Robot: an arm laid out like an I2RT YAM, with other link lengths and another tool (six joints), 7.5 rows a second.
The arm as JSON. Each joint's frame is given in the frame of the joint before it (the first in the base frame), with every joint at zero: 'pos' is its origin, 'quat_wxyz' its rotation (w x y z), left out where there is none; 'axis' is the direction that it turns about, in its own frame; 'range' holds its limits. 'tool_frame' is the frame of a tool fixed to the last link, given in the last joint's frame.
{
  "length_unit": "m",
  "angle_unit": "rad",
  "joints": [
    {
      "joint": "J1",
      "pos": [
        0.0,
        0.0,
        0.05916
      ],
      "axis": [
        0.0,
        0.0,
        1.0
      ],
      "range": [
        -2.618,
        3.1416
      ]
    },
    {
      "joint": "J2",
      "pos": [
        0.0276,
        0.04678,
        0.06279
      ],
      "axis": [
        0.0,
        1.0,
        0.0
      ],
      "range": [
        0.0,
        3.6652
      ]
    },
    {
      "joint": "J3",
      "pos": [
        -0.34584,
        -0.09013,
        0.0
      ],
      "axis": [
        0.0,
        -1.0,
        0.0
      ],
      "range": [
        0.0,
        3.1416
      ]
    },
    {
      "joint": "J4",
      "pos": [
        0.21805,
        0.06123,
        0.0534
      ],
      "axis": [
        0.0,
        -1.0,
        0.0
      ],
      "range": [
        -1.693,
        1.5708
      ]
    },
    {
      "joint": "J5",
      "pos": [
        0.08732,
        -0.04,
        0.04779
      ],
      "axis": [
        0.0,
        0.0,
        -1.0
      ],
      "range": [
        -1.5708,
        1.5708
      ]
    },
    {
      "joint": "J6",
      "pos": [
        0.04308,
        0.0,
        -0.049
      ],
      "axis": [
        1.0,
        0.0,
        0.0
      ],
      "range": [
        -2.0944,
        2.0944
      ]
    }
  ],
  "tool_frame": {
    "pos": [
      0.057,
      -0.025,
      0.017
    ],
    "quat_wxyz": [
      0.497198,
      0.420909,
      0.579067,
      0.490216
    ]
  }
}
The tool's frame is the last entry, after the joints.
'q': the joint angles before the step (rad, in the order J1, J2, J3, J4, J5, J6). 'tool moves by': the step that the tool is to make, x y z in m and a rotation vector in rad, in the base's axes. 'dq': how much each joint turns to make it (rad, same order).
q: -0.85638, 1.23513, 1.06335, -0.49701, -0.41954, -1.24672
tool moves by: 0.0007, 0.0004, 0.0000, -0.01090, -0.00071, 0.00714
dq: 0.00183, -0.00040, -0.00364, 0.00815, -0.00008, -0.00928
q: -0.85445, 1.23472, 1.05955, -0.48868, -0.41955, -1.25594
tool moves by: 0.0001, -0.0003, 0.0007, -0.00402, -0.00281, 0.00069
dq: -0.00080, -0.00013, -0.00003, 0.00419, -0.00086, -0.00145
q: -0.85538, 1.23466, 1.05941, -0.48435, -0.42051, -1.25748
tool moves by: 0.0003, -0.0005, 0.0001, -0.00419, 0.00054, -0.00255
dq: 0.00106, 0.00055, -0.00051, 0.00374, 0.00479, -0.00032
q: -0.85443, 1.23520, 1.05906, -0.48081, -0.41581, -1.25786
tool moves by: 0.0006, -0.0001, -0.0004, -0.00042, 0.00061, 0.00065
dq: 0.00171, 0.00134, -0.00092, 0.00220, 0.00129, 0.00007
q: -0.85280, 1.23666, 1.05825, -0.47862, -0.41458, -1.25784
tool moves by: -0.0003, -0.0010, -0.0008, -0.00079, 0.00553, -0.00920
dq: 0.00033, 0.00093, -0.00028, -0.00091, 0.01041, 0.00232
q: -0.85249, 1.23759, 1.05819, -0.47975, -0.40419, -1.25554
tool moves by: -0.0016, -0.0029, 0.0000, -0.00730, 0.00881, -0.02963
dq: -0.00061, -0.00106, 0.00093, 0.00127, 0.02996, 0.00938
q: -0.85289, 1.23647, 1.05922, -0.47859, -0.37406, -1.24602
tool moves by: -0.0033, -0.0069, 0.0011, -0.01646, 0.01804, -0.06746
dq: -0.00057, -0.00017, 0.00658, 0.00127, 0.06799, 0.02245
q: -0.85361, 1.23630, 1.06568, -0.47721, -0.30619, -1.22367
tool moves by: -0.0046, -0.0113, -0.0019, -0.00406, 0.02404, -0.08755
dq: -0.00964, 0.01049, 0.00643, -0.00016, 0.07464, 0.03168
